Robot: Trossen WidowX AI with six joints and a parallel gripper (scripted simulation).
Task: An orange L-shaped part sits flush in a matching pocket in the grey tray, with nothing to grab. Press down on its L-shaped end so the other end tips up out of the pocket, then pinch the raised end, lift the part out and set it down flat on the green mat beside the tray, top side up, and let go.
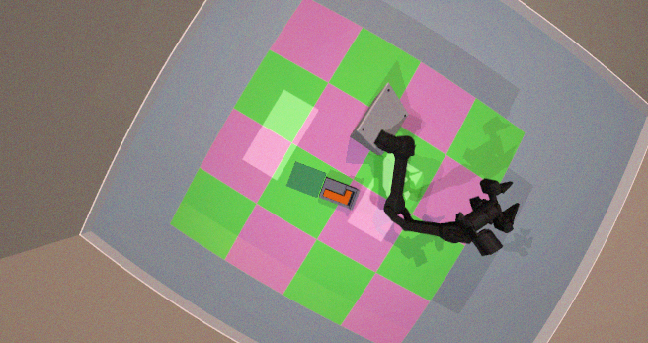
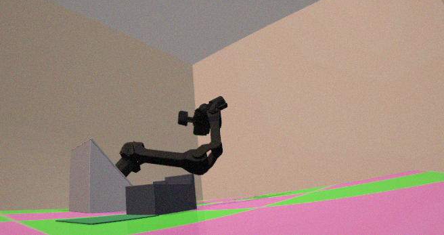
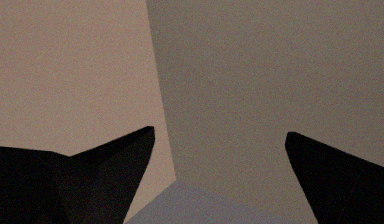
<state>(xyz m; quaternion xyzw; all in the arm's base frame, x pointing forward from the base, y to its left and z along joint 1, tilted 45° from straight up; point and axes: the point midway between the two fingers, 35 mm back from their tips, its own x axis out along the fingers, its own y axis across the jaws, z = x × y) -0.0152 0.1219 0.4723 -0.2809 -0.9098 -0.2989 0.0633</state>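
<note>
Now: the orange L-shaped part 310 mm ahead of my gripper tip, 460 mm to the right of it and 320 mm below it. Also, from my gripper tip: green mat: 330 mm ahead, 630 mm to the right, 380 mm below.
</note>
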